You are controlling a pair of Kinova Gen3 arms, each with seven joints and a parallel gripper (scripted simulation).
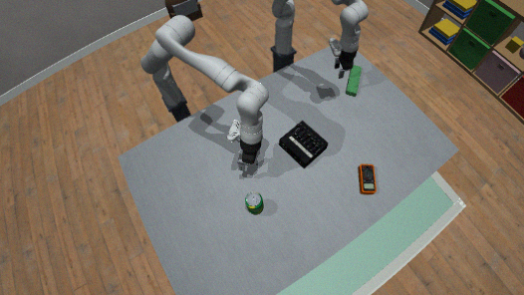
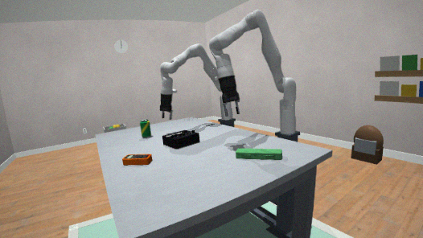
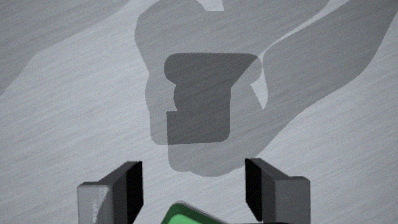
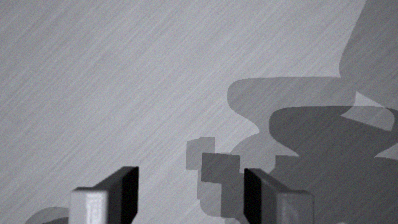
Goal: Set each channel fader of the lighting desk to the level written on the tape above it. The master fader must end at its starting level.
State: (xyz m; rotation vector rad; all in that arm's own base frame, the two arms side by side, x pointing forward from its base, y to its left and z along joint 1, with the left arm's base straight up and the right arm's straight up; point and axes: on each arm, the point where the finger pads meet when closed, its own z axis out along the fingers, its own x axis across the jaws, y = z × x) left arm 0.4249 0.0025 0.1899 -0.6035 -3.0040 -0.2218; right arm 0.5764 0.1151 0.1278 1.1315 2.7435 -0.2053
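Now: left hand 18 cm short of the fader 3, 26 cm to the left of it and 12 cm above it. Also, from my left hand: master fader (9 cm ahead, 28 cm to the right, 12 cm below); fader 4 (16 cm ahead, 26 cm to the right, 12 cm below); green block (2 cm behind, 16 cm to the left, 18 cm below).
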